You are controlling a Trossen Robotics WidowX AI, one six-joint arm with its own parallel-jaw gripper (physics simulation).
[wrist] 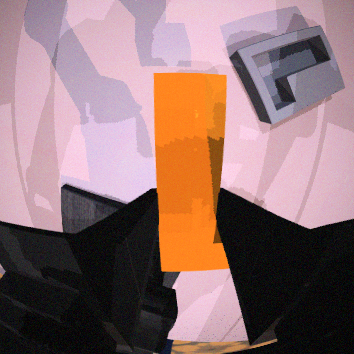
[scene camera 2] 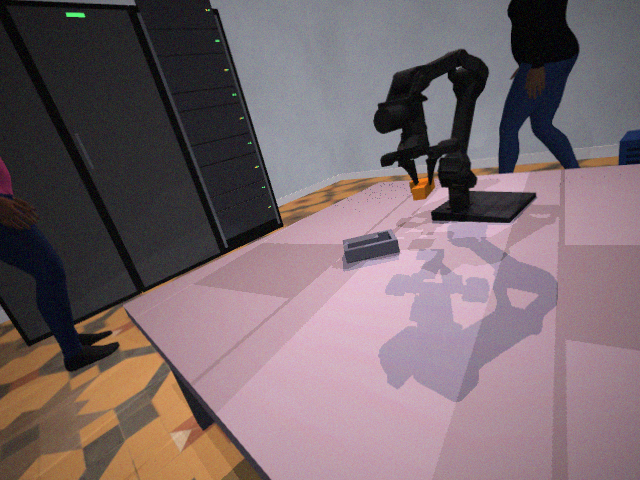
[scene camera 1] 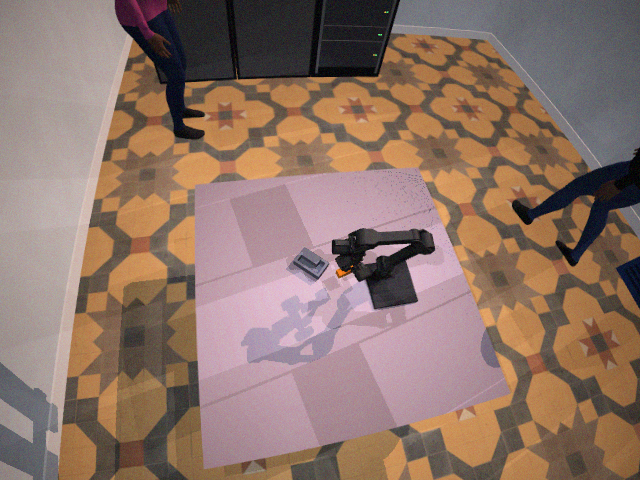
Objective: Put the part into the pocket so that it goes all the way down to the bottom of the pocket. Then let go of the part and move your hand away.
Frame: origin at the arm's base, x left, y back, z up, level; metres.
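Seen in the pictures: gripper, fingertip midpoint: (wrist: 186, 195) (scene camera 2: 424, 185); arm's base, origin of the base link: (scene camera 2: 459, 205) (scene camera 1: 380, 273).
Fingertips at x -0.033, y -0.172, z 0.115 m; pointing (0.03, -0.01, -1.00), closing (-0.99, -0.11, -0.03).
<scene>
Offsets run from my fingertips to a thing's top centre. Level surfaces: height alone.
The orange part {dx -0.014, dy -0.007, dz +0.011 m} (scene camera 1: 341, 272) (scene camera 2: 421, 191) (wrist: 186, 120) is gripped between the black fingers of my gripper (scene camera 1: 347, 268) (scene camera 2: 422, 181) (wrist: 186, 195), above the table. In the wrist view its long face runs up the picture, past the fingertips. The grey block {dx -0.126, dy -0.120, dz -0.103 m} (scene camera 1: 316, 271) (scene camera 2: 373, 252) (wrist: 313, 84) with the pocket rests on the table, apart from the part. In the wrist view the block lies at the upper right, turned relative to the part, and its pocket is an open, L-shaped recess. The part's underside is hidden in the wrist view.
The arm's black base plate (scene camera 1: 392, 292) (scene camera 2: 498, 205) (wrist: 90, 207) stands on the pink table {dz -0.139 m} (scene camera 1: 248, 428) (scene camera 2: 320, 413), beside the gripper. Shadows of the arm fall across the table. People and dark cabinets (scene camera 1: 273, 41) (scene camera 2: 87, 129) stand beyond the table.
</scene>
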